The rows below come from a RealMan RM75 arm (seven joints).
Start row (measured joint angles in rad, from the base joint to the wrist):
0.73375 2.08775 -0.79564 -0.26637 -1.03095 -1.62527 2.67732
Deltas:
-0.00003 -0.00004 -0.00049 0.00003 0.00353 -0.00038 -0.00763
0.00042 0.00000 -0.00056 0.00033 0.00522 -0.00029 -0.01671
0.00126 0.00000 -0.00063 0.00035 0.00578 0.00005 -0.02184
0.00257 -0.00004 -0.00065 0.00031 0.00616 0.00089 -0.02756
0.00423 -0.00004 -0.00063 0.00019 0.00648 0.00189 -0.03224
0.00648 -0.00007 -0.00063 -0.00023 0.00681 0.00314 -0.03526
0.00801 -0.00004 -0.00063 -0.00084 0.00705 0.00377 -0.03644
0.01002 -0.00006 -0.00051 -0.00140 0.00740 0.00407 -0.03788
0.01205 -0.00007 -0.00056 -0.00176 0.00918 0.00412 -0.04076
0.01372 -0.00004 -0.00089 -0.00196 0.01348 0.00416 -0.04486
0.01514 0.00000 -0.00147 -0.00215 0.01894 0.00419 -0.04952
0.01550 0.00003 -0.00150 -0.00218 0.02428 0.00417 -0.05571
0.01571 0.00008 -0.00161 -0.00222 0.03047 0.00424 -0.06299
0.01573 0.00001 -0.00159 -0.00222 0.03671 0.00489 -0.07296
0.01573 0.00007 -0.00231 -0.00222 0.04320 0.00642 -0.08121
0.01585 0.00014 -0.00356 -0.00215 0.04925 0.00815 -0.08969
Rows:
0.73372 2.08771 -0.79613 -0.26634 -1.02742 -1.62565 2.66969
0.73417 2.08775 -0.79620 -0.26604 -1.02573 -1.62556 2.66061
0.73501 2.08775 -0.79627 -0.26602 -1.02517 -1.62522 2.65548
0.73632 2.08771 -0.79629 -0.26606 -1.02479 -1.62438 2.64976
0.73798 2.08771 -0.79627 -0.26618 -1.02447 -1.62338 2.64508
0.74023 2.08768 -0.79627 -0.26660 -1.02414 -1.62213 2.64206
0.74176 2.08771 -0.79627 -0.26721 -1.02390 -1.62150 2.64088
0.74377 2.08769 -0.79615 -0.26777 -1.02355 -1.62120 2.63944
0.74580 2.08768 -0.79620 -0.26813 -1.02177 -1.62115 2.63656
0.74747 2.08771 -0.79653 -0.26833 -1.01747 -1.62111 2.63246
0.74889 2.08775 -0.79711 -0.26852 -1.01201 -1.62108 2.62780
0.74925 2.08778 -0.79714 -0.26855 -1.00667 -1.62110 2.62161
0.74946 2.08783 -0.79725 -0.26859 -1.00048 -1.62103 2.61433
0.74948 2.08776 -0.79723 -0.26859 -0.99424 -1.62038 2.60436
0.74948 2.08782 -0.79795 -0.26859 -0.98775 -1.61885 2.59611
0.74960 2.08789 -0.79920 -0.26852 -0.98170 -1.61712 2.58763

